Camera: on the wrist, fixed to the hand. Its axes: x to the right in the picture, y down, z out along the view.
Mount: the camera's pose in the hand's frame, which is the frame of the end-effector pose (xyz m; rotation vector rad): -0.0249 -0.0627 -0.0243 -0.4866 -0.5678 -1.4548
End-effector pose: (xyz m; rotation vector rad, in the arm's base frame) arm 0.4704 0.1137 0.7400 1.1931 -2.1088 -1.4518
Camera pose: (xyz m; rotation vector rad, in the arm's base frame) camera 0.5299 0.1094 0.7001 -1.5810 0.4295 1.8819
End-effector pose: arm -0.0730 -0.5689 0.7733 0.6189 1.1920 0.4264
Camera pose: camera -0.1049 -0.6265 0.7449 -0.5833 0.6822 -0.6608
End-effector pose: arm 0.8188 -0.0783 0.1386 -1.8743 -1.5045 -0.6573
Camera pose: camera 0.7524 -0.1038 0.1475 0.6794 2.4052 0.8790
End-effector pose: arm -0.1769 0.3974 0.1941 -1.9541 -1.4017 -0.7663
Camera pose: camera -0.2462 0.3800 0.2001 0.8074 2.2985 0.8688
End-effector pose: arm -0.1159 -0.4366 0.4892 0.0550 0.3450 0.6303
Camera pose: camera -0.1071 -0.5032 0.4641 -0.4491 -0.3555 -0.7617
